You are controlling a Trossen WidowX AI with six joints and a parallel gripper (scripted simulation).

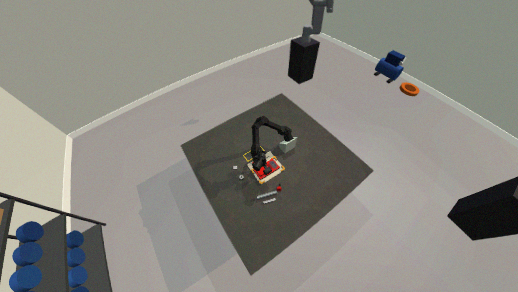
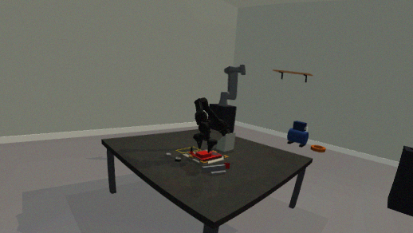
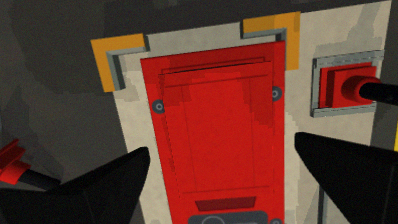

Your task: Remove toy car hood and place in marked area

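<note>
My gripper tip is now 2 cm above the hood.
</note>
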